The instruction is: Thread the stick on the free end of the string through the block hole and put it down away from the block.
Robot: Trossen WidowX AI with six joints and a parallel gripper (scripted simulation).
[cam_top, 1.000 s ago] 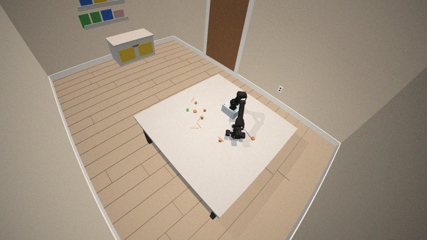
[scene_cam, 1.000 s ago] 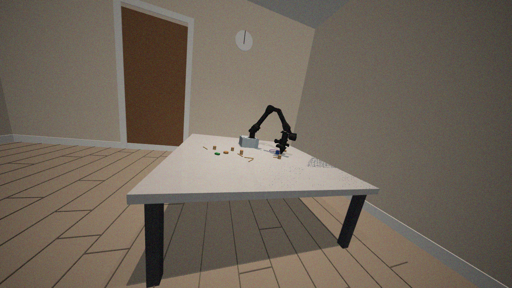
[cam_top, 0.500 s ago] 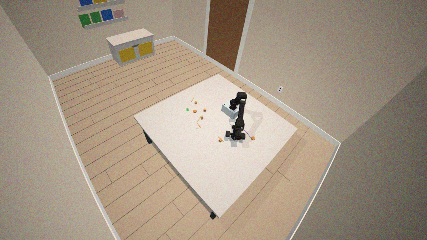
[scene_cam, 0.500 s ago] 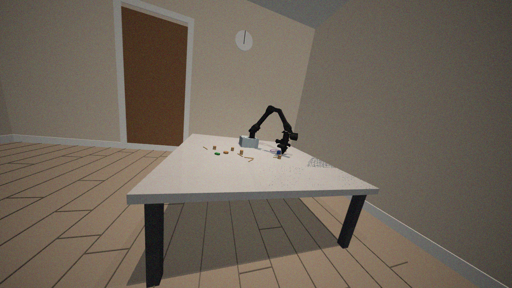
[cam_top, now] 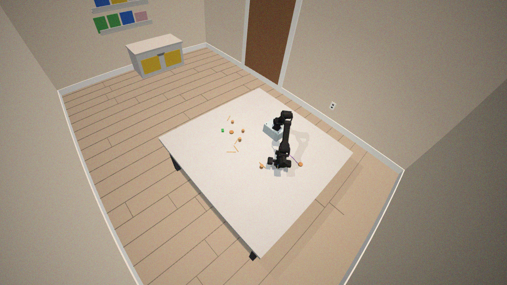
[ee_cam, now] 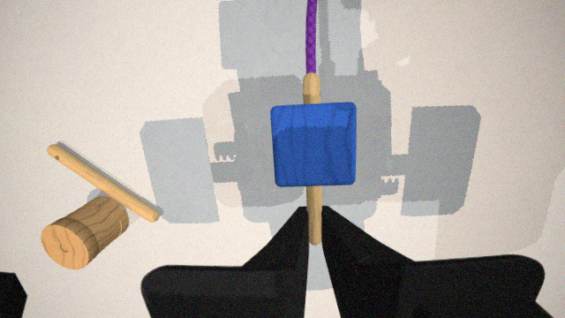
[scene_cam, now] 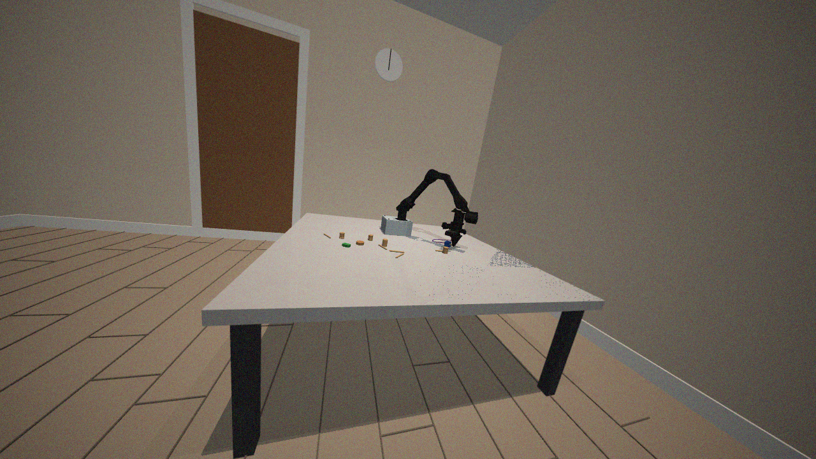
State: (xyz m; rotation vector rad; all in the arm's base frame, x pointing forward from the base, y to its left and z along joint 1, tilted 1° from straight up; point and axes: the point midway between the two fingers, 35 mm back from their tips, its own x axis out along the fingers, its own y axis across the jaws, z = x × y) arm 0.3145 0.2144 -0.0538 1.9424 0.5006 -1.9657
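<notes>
Right now the purple string is 6 cm behind my gripper tip and 3 cm to the right of it. Also, from my gripper tip: thin wooden stick 4 cm behind, 2 cm to the right; then blue wooden block 3 cm behind, 2 cm to the right; then short round wooden block 7 cm ahead, 11 cm to the right.
</notes>
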